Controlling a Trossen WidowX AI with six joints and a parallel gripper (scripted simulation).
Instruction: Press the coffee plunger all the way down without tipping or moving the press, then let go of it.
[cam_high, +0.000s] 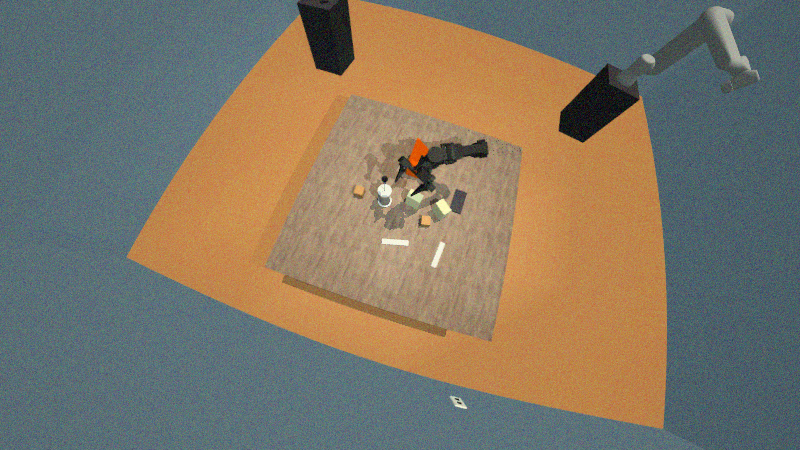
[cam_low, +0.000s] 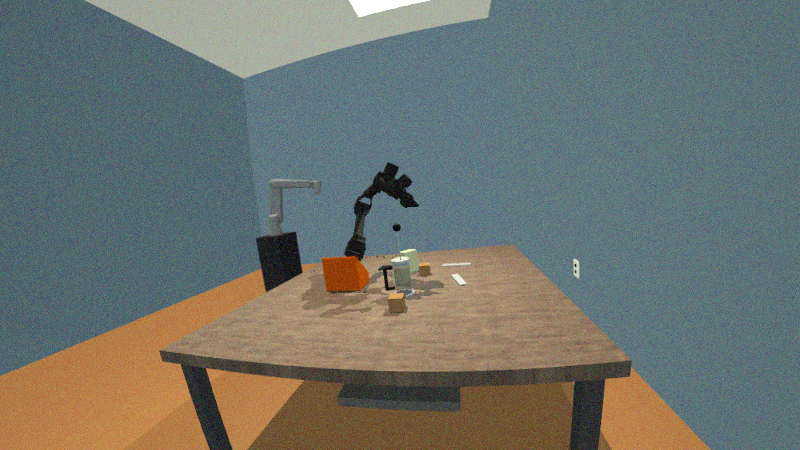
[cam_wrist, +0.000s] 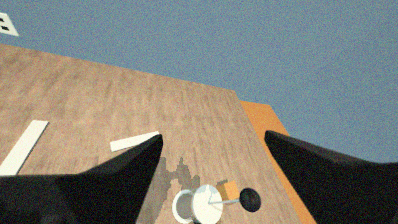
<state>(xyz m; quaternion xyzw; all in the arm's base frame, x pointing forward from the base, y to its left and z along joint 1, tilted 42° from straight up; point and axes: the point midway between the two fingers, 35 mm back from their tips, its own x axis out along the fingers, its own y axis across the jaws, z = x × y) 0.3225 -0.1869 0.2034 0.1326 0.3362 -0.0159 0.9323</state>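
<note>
My gripper tip is now 7 cm past the coffee press, 11 cm to the left of it and 23 cm above it. Round my gripper tip: dark flat slab 23 cm behind, 30 cm to the left, 36 cm below.
</note>
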